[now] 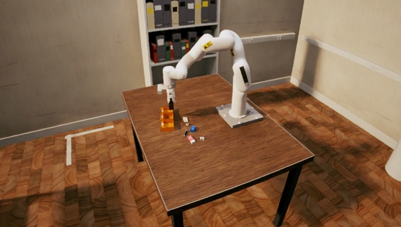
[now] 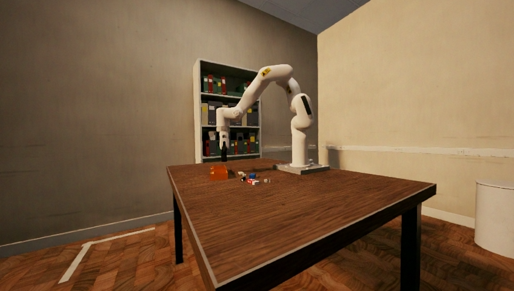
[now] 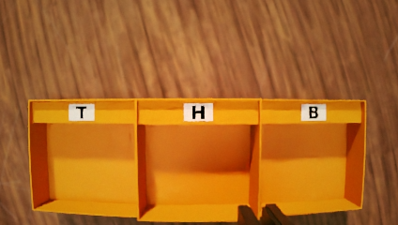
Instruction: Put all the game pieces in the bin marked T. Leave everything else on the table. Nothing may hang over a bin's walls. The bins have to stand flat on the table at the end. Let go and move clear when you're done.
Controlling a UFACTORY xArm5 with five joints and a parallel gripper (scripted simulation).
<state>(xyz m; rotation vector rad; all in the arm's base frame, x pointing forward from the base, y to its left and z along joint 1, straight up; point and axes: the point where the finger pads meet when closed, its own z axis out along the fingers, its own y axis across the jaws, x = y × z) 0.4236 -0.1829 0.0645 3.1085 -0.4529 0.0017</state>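
Now: the white die 8 cm below my hand, 7 cm to the left of it and 7 cm behind it. Also, from my hand: black piece: 22 cm to the left, 8 cm below, 1 cm behind; then blue piece: 19 cm to the left, 8 cm below, 8 cm behind; then orange block: 7 cm below, 4 cm ahead, 2 cm to the left.
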